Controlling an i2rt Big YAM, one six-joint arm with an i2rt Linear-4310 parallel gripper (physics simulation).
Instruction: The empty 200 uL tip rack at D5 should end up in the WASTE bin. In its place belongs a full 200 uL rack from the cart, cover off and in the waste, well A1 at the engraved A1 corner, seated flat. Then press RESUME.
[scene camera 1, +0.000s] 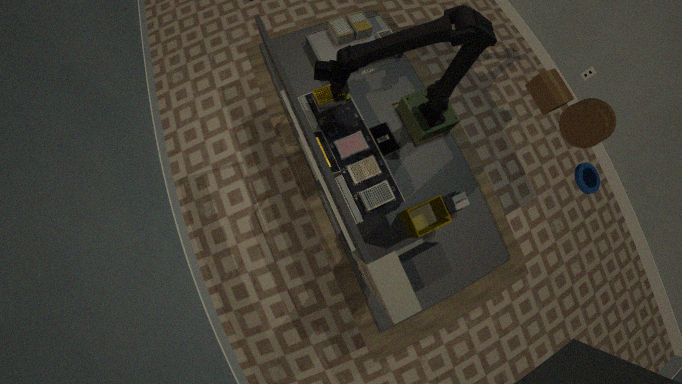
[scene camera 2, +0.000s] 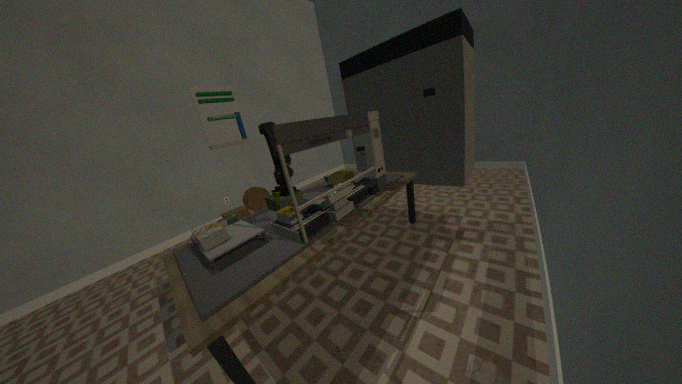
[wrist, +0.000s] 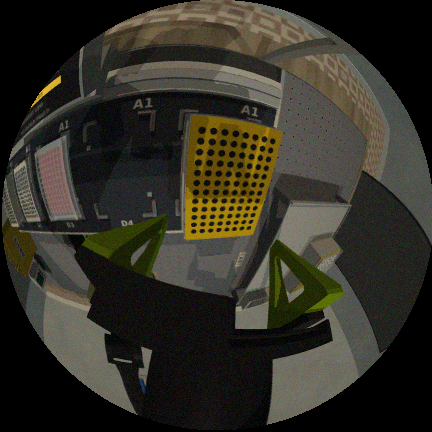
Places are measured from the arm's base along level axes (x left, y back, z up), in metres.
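Pixels of known places: gripper, between the fingertips: (scene camera 1: 335, 89) (scene camera 2: 285, 204) (wrist: 222, 233); arm's base, origin of its link: (scene camera 1: 431, 114) (scene camera 2: 286, 192).
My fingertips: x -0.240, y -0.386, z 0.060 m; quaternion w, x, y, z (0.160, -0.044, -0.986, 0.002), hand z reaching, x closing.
Observation:
For each thing: its top centre in the pictures, then the offset to it from my fingertips. "spot": a spot on its surface instead.
- yellow empty tip rack, centre of its top: (wrist: 230, 187) (scene camera 1: 328, 92) (scene camera 2: 288, 210) dx -0.011, dy -0.028, dz -0.029 m
- white cart, centre of its top: (wrist: 294, 265) (scene camera 1: 355, 40) (scene camera 2: 224, 233) dx -0.302, dy +0.240, dz -0.083 m
- yellow WASTE bin, centre of its top: (scene camera 1: 430, 215) (scene camera 2: 341, 172) dx +0.647, dy +0.136, dz -0.014 m
- pink plate, centre of its top: (wrist: 51, 185) (scene camera 1: 351, 143) dx +0.237, dy -0.021, dz -0.075 m
- dark screen, a spot on its surface: (scene camera 1: 324, 150) spot: dx +0.236, dy -0.146, dz -0.031 m
- black box, centre of its top: (wrist: 87, 240) (scene camera 1: 383, 138) dx +0.246, dy +0.142, dz -0.135 m
The yellow empty tip rack (scene camera 1: 322, 94) (scene camera 2: 286, 211) (wrist: 230, 172) stands at D5, the end slot of the deck, with its open holes up and an engraved A1 above its far edge in the wrist view. Whether it sits fully flat is not clear. My gripper (scene camera 1: 343, 94) (wrist: 222, 233) is open and empty, above the near edge of this rack, its green fingers spread wide. Two boxed racks (scene camera 1: 341, 30) (scene camera 1: 359, 25) with yellow and white tops stand on the white cart (scene camera 1: 319, 54) (scene camera 2: 241, 241) (wrist: 312, 220). The yellow WASTE bin (scene camera 1: 409, 225) (scene camera 2: 342, 176) stands beyond the deck's other end. A RESUME button cannot be made out.
Slot D4 beside the rack holds no labware. A pink plate (scene camera 1: 351, 144) (wrist: 57, 180) and two pale racks (scene camera 1: 364, 169) (scene camera 1: 378, 195) stand farther along the deck. A dark screen (scene camera 1: 324, 150) stands behind the deck. A black box (scene camera 1: 384, 139) stands in front. A frame beam (scene camera 2: 320, 131) spans above.

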